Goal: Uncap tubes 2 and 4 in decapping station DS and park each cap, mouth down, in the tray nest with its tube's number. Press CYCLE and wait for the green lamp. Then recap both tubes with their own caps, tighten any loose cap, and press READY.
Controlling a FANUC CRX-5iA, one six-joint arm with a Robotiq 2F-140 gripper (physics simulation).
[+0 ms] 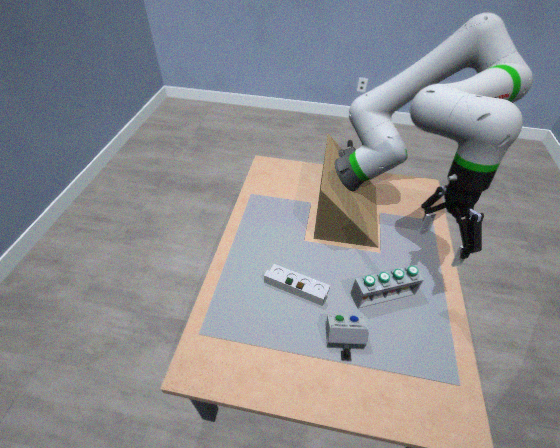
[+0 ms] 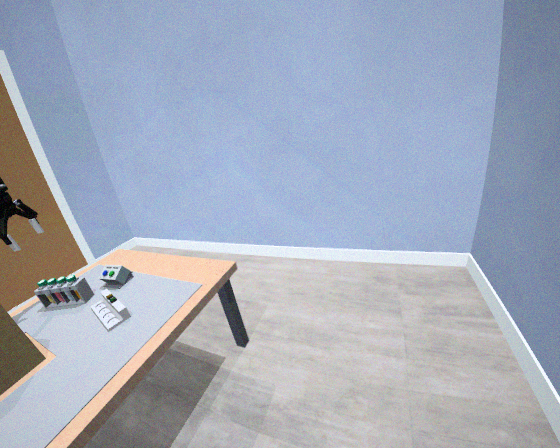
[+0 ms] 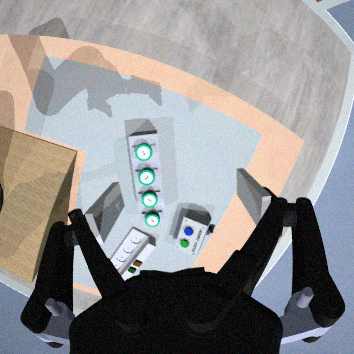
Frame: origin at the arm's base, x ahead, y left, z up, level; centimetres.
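Seen in the pictures: gripper, between the fingertips: (image 1: pixel 439 247) (image 2: pixel 30 241) (image 3: pixel 177 187); arm's base, origin of its link: (image 1: pixel 345 174).
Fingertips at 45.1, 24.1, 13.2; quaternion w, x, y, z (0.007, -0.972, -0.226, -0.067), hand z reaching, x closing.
Note:
Offsets run from my fingertips to a thing's top centre, as dx, dy, dz. "spot": to the spot under its first point. Level surfaces: height alone.
The decapping station {spot: +3.8, -18.1, -23.5} (image 1: pixel 358 294) (image 2: pixel 86 291) stands on the mat with four tubes in a row, each under a green-rimmed white cap, such as the end cap {+1.5, -15.6, -17.5} (image 1: pixel 369 280) (image 3: pixel 152 220). Cap numbers are too small to read. The white tray {-0.8, -38.7, -24.2} (image 1: pixel 312 291) (image 2: pixel 106 315) (image 3: pixel 131 245) shows no caps in its nests. The green lamp {+1.3, -41.4, -24.2} (image 1: pixel 289 281) (image 3: pixel 132 270) and amber lamp {+2.5, -37.5, -24.2} (image 1: pixel 300 285) (image 3: pixel 137 263) look dark. The button box has a green button {+13.5, -24.2, -22.1} (image 1: pixel 339 318) (image 3: pixel 184 243) and a blue button {+13.1, -19.7, -22.1} (image 1: pixel 354 318) (image 3: pixel 188 231). My gripper (image 1: pixel 443 240) (image 2: pixel 25 235) (image 3: pixel 177 187) is open, empty, high above the station's side of the table.
A wooden wedge (image 1: pixel 345 220) (image 3: pixel 40 175) carries the arm's base (image 1: pixel 345 170) at the back of the mat {dz -29.6} (image 1: pixel 250 310). A small black part {spot: +22.6, -21.3, -27.4} (image 1: pixel 346 354) sticks out in front of the button box {+15.5, -21.8, -21.2} (image 1: pixel 347 336) (image 2: pixel 120 276). The table's edge (image 1: pixel 465 315) runs beyond the station.

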